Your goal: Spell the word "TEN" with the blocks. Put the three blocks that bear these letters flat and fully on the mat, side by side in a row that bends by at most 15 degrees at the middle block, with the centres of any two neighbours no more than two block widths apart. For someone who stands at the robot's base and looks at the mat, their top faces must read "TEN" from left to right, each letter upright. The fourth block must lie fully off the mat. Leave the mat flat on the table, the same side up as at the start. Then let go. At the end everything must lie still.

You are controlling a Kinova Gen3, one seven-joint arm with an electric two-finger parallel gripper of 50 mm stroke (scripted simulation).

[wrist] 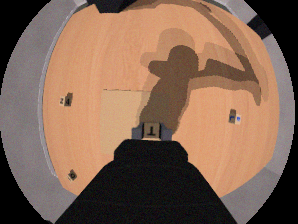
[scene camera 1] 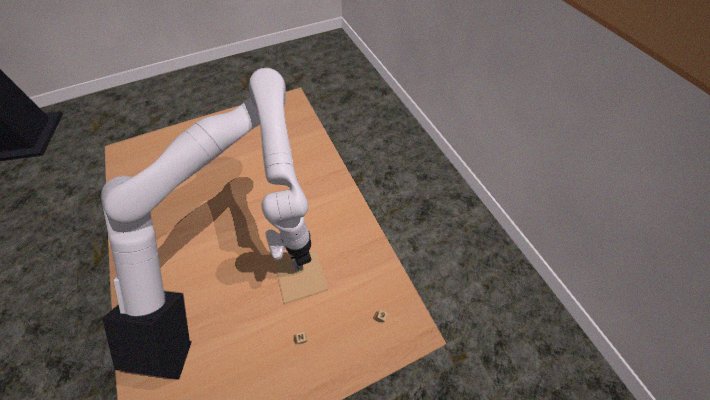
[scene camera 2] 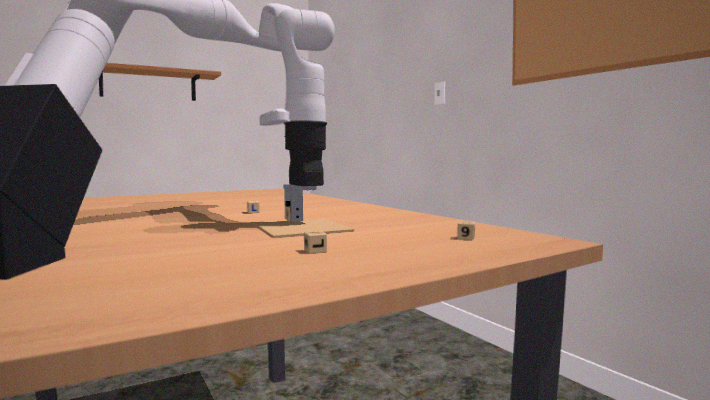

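Labels:
Mat in the wrist view (120,111). Mat also in scene camera 1 and scene camera 2. Mat, same spot: (scene camera 1: 288,285) and (scene camera 2: 279,229).

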